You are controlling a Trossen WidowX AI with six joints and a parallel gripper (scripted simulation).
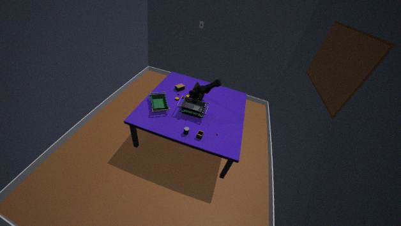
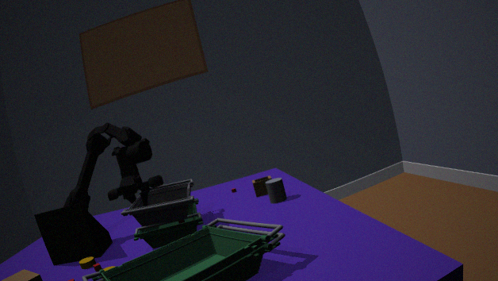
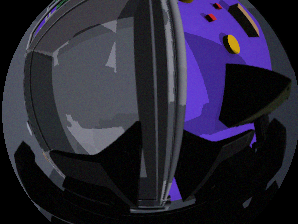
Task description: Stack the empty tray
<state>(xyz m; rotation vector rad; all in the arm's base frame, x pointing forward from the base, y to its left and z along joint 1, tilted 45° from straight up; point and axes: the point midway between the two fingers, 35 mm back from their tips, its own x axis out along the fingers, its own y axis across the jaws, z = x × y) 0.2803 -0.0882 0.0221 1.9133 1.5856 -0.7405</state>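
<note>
Now: the grey tray 80 mm ahead of my gripper tip, 10 mm to the right of it and 30 mm above it. From my gripper tip the other things lie so: tan block: 360 mm behind, 280 mm to the right, 50 mm below; then red block: 350 mm ahead, 330 mm to the left, 80 mm below.
</note>
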